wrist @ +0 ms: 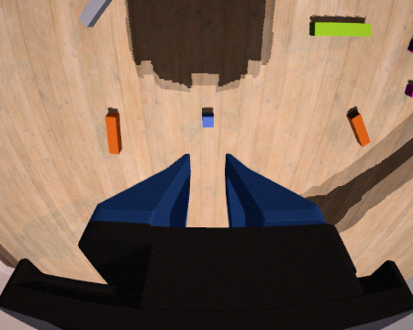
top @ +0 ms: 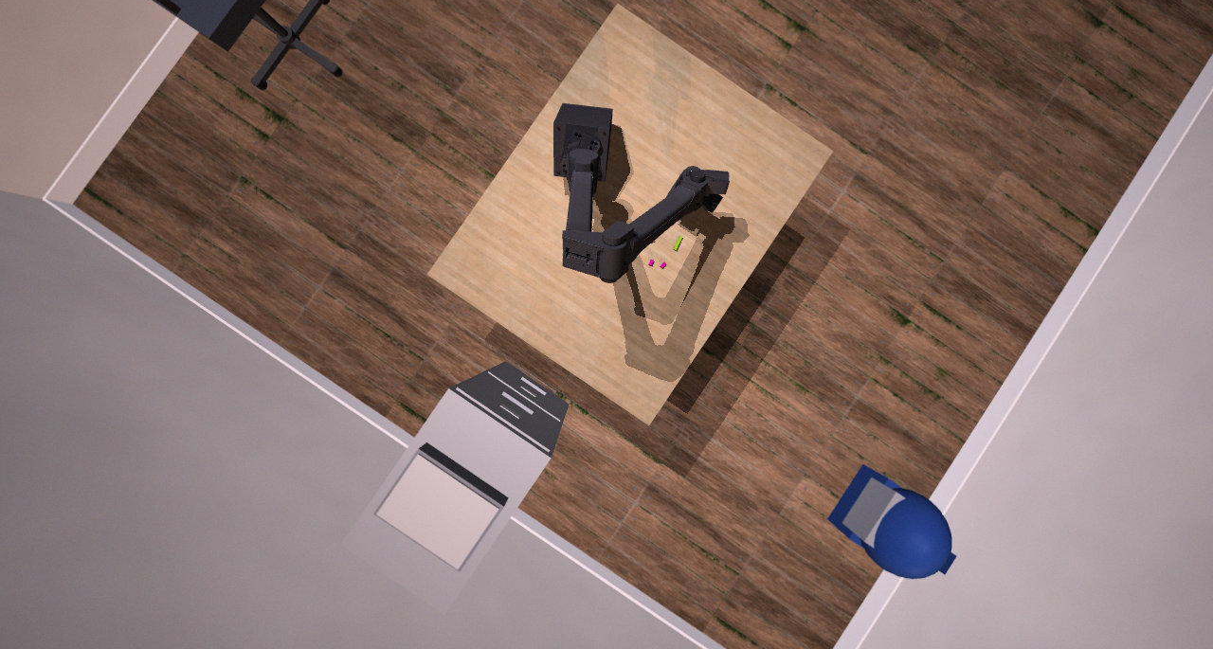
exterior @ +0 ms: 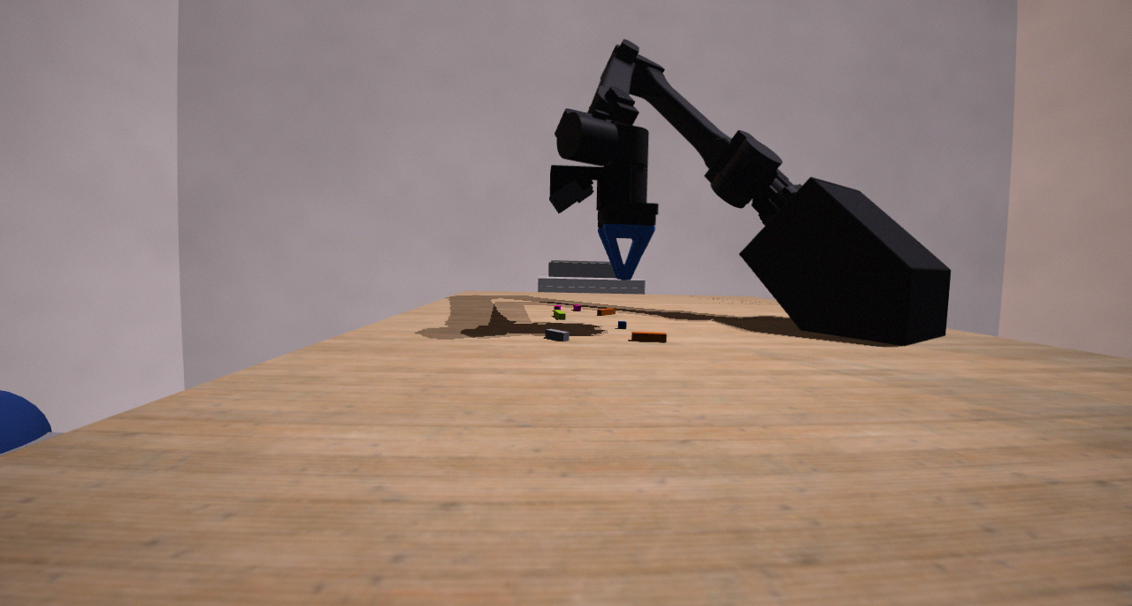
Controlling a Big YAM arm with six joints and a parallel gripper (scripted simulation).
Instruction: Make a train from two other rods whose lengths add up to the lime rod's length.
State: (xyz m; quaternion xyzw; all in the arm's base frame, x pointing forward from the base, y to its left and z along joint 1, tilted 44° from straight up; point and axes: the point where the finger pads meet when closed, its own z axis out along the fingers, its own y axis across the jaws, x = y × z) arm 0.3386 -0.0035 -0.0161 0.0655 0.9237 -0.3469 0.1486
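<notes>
The blue rod lies 7 cm below my hand. Also, from my hand: grey rod (11 cm ahead, 7 cm below, 6 cm to the left); then lime rod (12 cm to the right, 7 cm below, 6 cm ahead).
</notes>
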